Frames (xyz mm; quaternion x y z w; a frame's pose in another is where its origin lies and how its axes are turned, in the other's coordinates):
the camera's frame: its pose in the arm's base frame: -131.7 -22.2 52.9 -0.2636 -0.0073 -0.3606 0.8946
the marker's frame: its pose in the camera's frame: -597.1 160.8 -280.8 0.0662 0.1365 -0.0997 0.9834
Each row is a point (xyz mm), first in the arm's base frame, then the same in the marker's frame.
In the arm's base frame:
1: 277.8 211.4 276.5
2: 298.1 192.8 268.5
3: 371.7 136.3 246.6
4: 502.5 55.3 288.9
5: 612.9 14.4 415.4
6: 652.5 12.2 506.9
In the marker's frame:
1: 540.0 375.1 807.9
2: 566.2 384.9 801.8
3: 652.5 423.3 788.8
4: 792.0 475.2 846.3
5: 889.4 503.4 986.2
6: 915.3 504.9 1082.5

